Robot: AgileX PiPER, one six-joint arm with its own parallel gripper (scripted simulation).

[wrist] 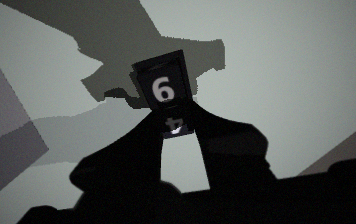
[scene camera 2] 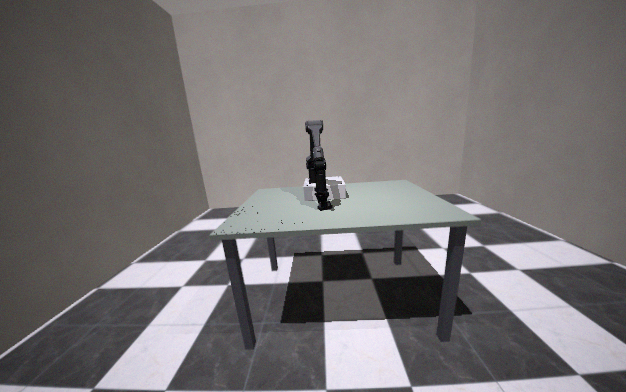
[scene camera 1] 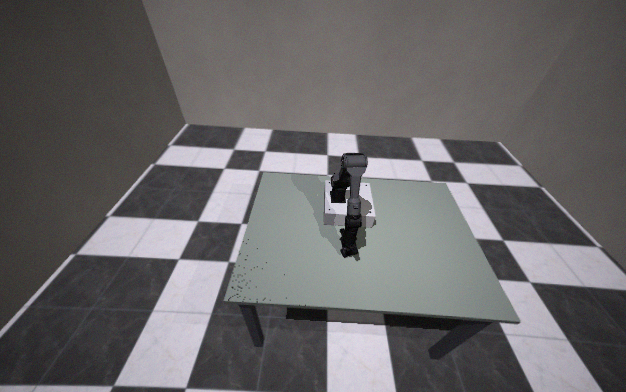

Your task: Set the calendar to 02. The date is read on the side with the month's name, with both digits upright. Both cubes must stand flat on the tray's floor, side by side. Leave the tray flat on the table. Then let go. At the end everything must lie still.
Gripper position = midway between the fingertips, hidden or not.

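You'd see my gripper [wrist: 175, 113] here, and along with it there's a dark digit cube [wrist: 162, 85].
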